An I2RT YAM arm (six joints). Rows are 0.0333 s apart.
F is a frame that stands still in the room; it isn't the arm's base.
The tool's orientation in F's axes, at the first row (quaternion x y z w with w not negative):
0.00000, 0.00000, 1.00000, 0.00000
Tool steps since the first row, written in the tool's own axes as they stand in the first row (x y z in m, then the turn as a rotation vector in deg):
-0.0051, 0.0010, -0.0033, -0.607, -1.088, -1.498
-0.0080, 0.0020, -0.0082, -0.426, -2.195, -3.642
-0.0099, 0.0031, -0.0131, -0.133, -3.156, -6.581
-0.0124, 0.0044, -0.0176, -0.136, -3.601, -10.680
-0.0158, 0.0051, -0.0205, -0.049, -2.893, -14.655
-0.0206, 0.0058, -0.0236, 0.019, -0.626, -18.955
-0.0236, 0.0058, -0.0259, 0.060, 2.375, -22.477
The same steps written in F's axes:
0.0051, -0.0010, -0.0033, 0.607, 1.088, -1.498
0.0080, -0.0020, -0.0082, 0.426, 2.195, -3.642
0.0099, -0.0031, -0.0131, 0.133, 3.156, -6.581
0.0124, -0.0044, -0.0176, 0.136, 3.601, -10.680
0.0158, -0.0051, -0.0205, 0.049, 2.893, -14.655
0.0206, -0.0058, -0.0236, -0.019, 0.626, -18.955
0.0236, -0.0058, -0.0259, -0.060, -2.375, -22.477

